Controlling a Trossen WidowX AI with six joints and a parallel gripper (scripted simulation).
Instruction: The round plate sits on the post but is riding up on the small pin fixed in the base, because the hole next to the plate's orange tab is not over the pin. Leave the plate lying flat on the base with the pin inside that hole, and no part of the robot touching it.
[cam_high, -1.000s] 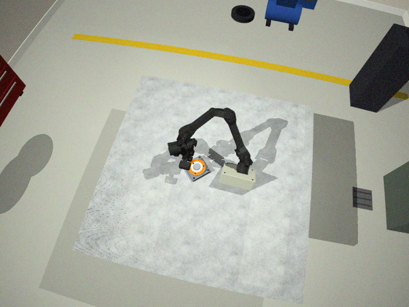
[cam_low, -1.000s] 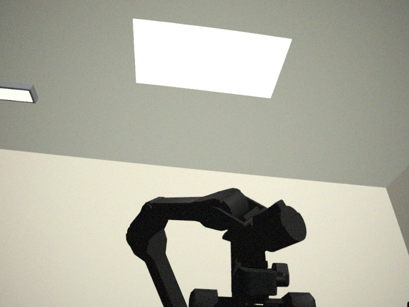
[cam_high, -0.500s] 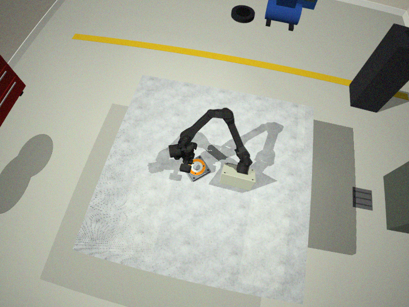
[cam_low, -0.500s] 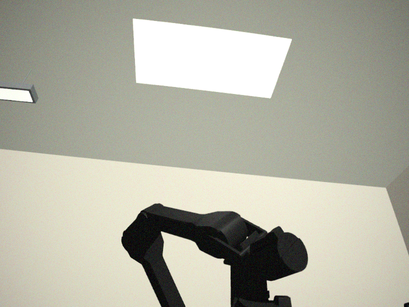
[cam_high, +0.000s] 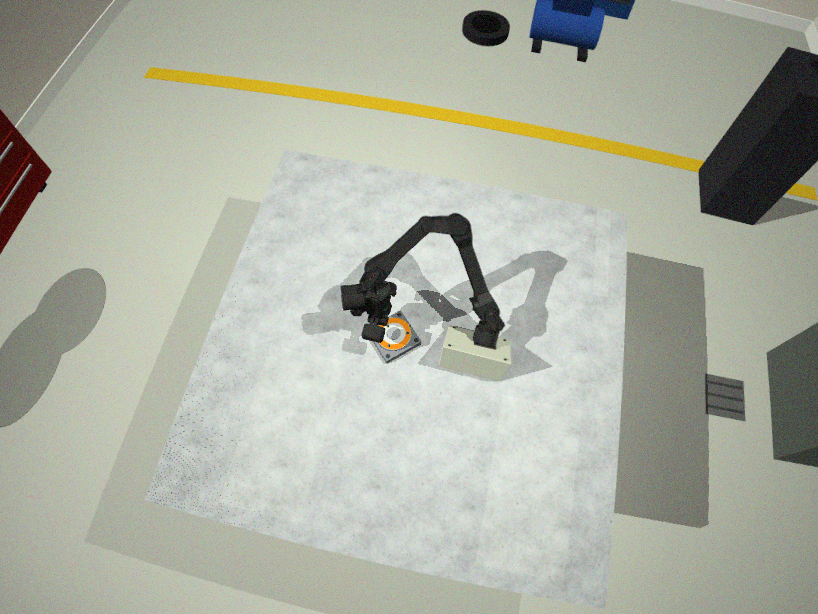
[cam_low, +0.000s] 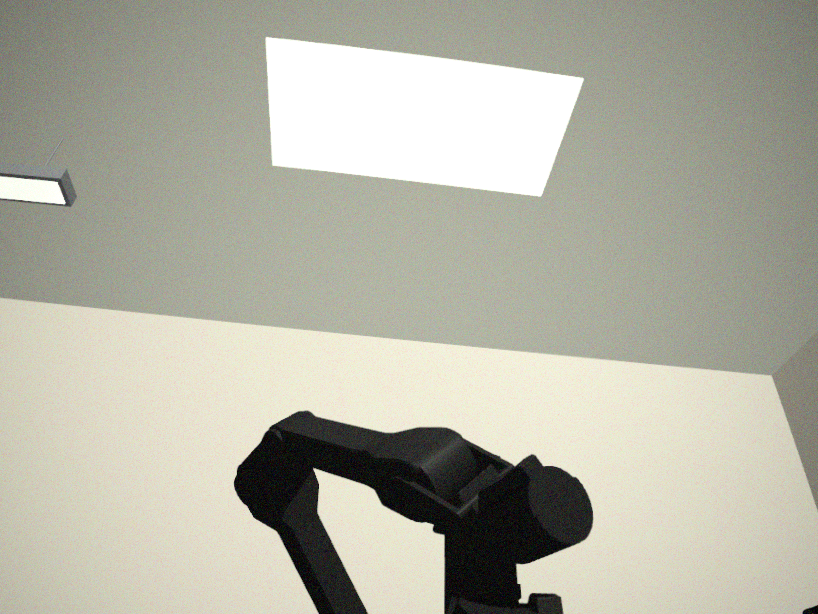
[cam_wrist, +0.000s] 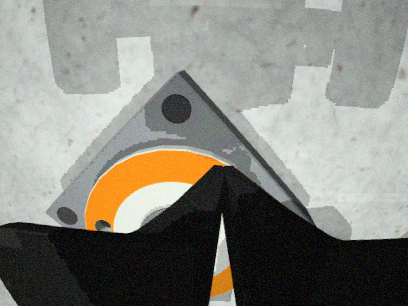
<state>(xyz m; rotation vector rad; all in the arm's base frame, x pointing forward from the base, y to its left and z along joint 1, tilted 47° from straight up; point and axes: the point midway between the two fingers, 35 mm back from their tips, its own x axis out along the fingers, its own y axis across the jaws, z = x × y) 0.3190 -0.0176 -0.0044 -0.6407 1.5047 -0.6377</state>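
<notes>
Right now my gripper tip is 3 cm past the round plate, 1 cm to the right of it and 1 cm above it. From my gripper tip the other things lie so: square grey base 5 cm behind, 2 cm to the left, 2 cm below.
</notes>
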